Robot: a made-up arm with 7 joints. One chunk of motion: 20 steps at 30 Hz.
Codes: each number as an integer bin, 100 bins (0 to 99) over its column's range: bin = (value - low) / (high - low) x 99, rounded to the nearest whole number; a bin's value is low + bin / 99 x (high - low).
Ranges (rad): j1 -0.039..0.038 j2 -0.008..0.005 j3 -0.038..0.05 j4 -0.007..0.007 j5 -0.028..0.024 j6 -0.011..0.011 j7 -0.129..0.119
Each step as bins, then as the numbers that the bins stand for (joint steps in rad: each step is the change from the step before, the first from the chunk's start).
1 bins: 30 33 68 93 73 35 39
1 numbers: -0.01567 -0.00367 0.02244 0.00615 0.01034 -0.00322 -0.03130
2 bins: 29 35 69 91 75 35 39
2 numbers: -0.01644 -0.00340 0.02333 0.00587 0.01139 -0.00322 -0.03130
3 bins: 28 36 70 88 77 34 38
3 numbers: -0.01722 -0.00327 0.02422 0.00544 0.01244 -0.00344 -0.03381
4 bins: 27 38 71 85 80 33 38
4 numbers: -0.01800 -0.00301 0.02511 0.00502 0.01402 -0.00367 -0.03381
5 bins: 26 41 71 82 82 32 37
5 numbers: -0.01878 -0.00262 0.02511 0.00460 0.01507 -0.00389 -0.03631
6 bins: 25 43 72 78 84 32 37
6 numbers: -0.01956 -0.00235 0.02600 0.00403 0.01612 -0.00389 -0.03631
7 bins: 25 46 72 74 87 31 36
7 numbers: -0.01956 -0.00196 0.02600 0.00346 0.01770 -0.00411 -0.03882
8 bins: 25 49 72 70 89 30 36
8 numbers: -0.01956 -0.00157 0.02600 0.00290 0.01875 -0.00433 -0.03882
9 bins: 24 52 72 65 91 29 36
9 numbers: -0.02033 -0.00117 0.02600 0.00219 0.01980 -0.00456 -0.03882
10 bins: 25 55 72 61 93 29 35
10 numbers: -0.01956 -0.00078 0.02600 0.00163 0.02085 -0.00456 -0.04132
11 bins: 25 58 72 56 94 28 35
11 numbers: -0.01956 -0.00038 0.02600 0.00092 0.02137 -0.00478 -0.04132
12 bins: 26 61 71 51 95 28 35
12 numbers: -0.01878 0.00001 0.02511 0.00021 0.02190 -0.00478 -0.04132
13 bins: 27 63 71 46 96 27 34
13 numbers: -0.01800 0.00027 0.02511 -0.00049 0.02242 -0.00500 -0.04383
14 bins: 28 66 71 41 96 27 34
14 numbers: -0.01722 0.00067 0.02511 -0.00120 0.02242 -0.00500 -0.04383
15 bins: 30 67 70 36 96 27 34
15 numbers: -0.01567 0.00080 0.02422 -0.00191 0.02242 -0.00500 -0.04383
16 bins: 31 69 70 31 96 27 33
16 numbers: -0.01489 0.00106 0.02422 -0.00262 0.02242 -0.00500 -0.04633
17 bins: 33 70 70 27 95 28 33
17 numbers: -0.01333 0.00119 0.02422 -0.00318 0.02190 -0.00478 -0.04633
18 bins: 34 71 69 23 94 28 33
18 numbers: -0.01256 0.00132 0.02333 -0.00375 0.02137 -0.00478 -0.04633
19 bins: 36 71 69 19 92 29 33
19 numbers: -0.01100 0.00132 0.02333 -0.00431 0.02032 -0.00456 -0.04633
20 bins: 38 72 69 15 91 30 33
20 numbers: -0.00944 0.00145 0.02333 -0.00488 0.01980 -0.00433 -0.04633
